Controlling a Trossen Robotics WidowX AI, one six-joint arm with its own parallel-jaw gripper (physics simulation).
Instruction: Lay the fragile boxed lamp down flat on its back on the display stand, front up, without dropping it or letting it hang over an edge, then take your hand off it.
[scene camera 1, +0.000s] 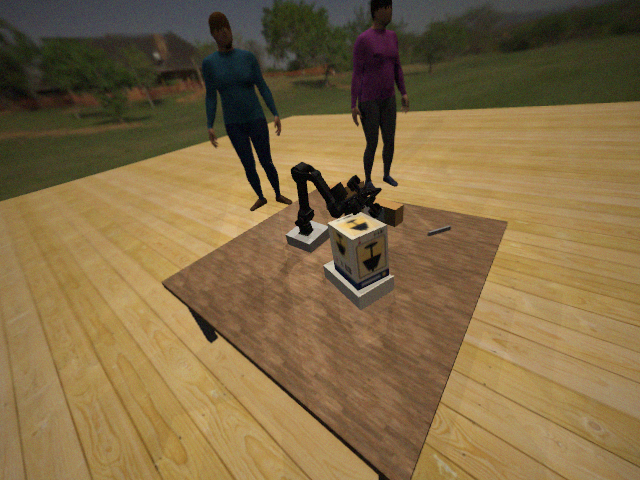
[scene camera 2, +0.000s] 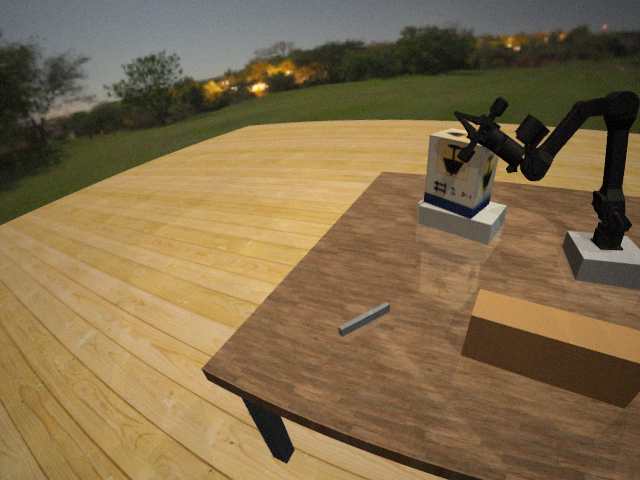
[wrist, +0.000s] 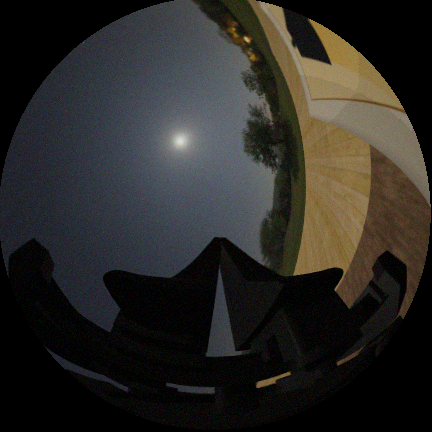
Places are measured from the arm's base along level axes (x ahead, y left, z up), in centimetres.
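Pixels of known places: gripper, between the fingertips: (scene camera 1: 381, 189) (scene camera 2: 454, 112) (wrist: 218, 242); arm's base, origin of its link: (scene camera 1: 306, 231) (scene camera 2: 606, 244).
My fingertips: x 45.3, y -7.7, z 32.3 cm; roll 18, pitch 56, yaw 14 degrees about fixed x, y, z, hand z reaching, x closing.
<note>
For each thing: its top centre in the pictures, then the offset to it from my fingertips. Level surfaces: height alone.
- brown table, height of its surface: dz -38.9 cm
- brown cardboard block, centre of its top: (scene camera 2: 559, 324) (scene camera 1: 377, 201) dx -17.0, dy +44.7, dz -27.9 cm
- thin grey bar, centre of its top: (scene camera 2: 365, 315) (scene camera 1: 439, 228) dx +18.9, dy +37.6, dz -36.7 cm
The boxed lamp (scene camera 1: 361, 252) (scene camera 2: 458, 171) is a white carton with black lamp pictures and a blue band at its foot. It stands upright on the low white display stand (scene camera 1: 361, 292) (scene camera 2: 461, 226) on the brown table (scene camera 1: 270, 333) (scene camera 2: 366, 381). My gripper (scene camera 1: 376, 191) (scene camera 2: 457, 114) (wrist: 218, 242) is shut and empty. It hovers at the carton's top edge on the arm's side, tilted upward, with its fingertips pointing over the carton's top. In the wrist view the carton (wrist: 342, 80) shows at the upper right, and most of that view is sky.
A brown cardboard block (scene camera 1: 391, 211) (scene camera 2: 515, 333) lies behind the gripper. A thin grey bar (scene camera 1: 439, 230) (scene camera 2: 364, 318) lies near the table's far edge. The arm's base (scene camera 1: 307, 236) stands left of the stand. Two people (scene camera 1: 239, 105) (scene camera 1: 377, 86) stand on the wooden deck beyond.
</note>
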